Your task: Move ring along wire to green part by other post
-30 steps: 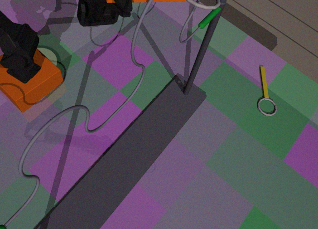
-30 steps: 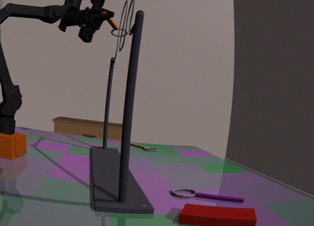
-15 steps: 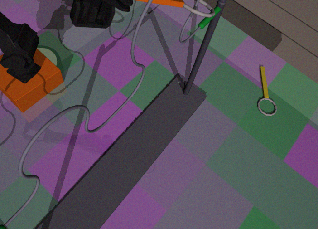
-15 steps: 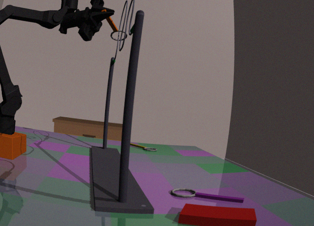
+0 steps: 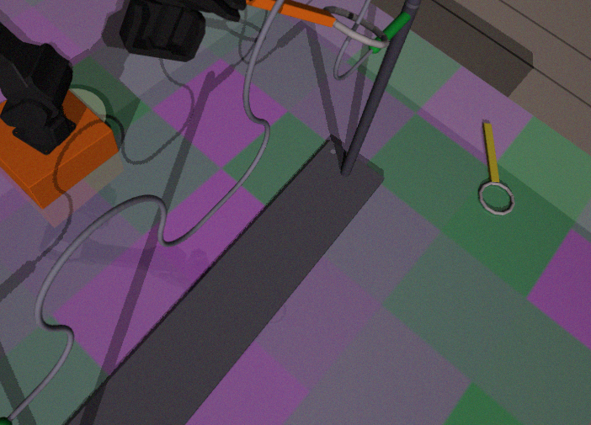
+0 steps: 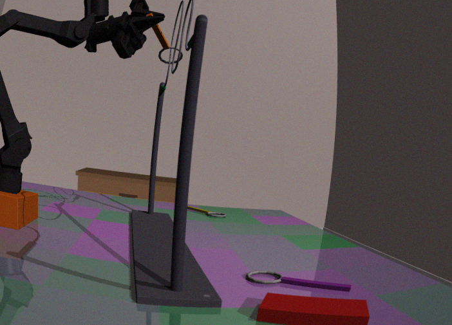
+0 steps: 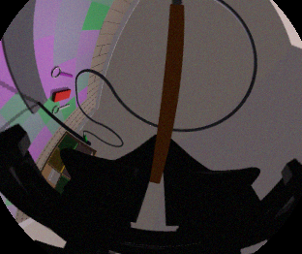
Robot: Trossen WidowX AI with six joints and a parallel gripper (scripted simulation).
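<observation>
Now: gripper tip 80 mm to the right of the orange-handled ring, 40 mm above it and 30 mm short of it. From my gripper tip the other things lie so: red block: 480 mm below, 460 mm to the right, 140 mm ahead; then purple-handled ring: 490 mm below, 320 mm to the right, 190 mm ahead; then yellow-handled ring: 490 mm below, 380 mm to the left, 290 mm ahead.
</observation>
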